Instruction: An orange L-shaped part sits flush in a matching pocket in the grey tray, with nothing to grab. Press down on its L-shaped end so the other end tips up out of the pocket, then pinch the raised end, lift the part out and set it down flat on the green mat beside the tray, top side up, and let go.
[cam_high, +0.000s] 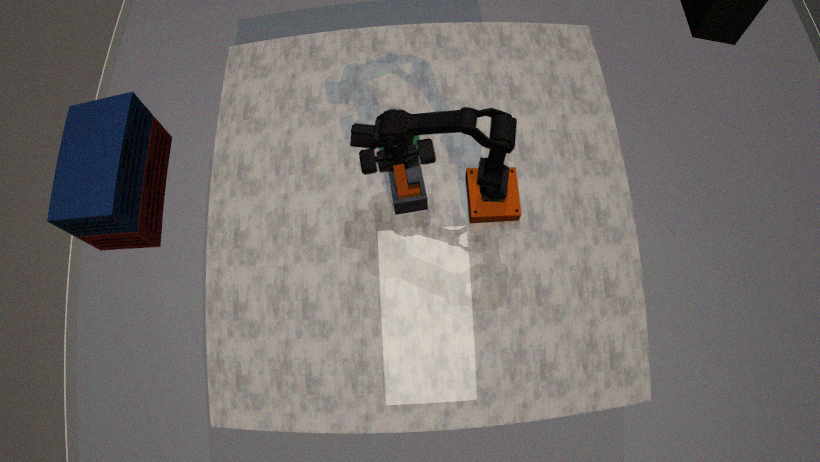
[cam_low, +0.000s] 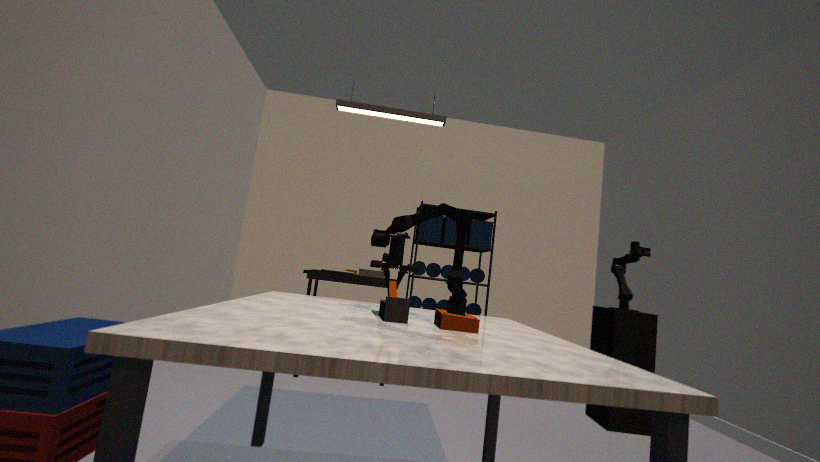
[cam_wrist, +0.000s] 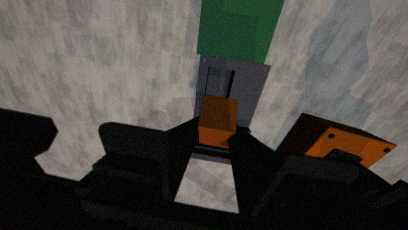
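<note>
My gripper tip is 15 cm to the left of the green mat, 13 cm above it and 1 cm short of it. Round my gripper tip: orange L-shaped part 3 cm to the left, 3 cm below, 2 cm behind.
</note>
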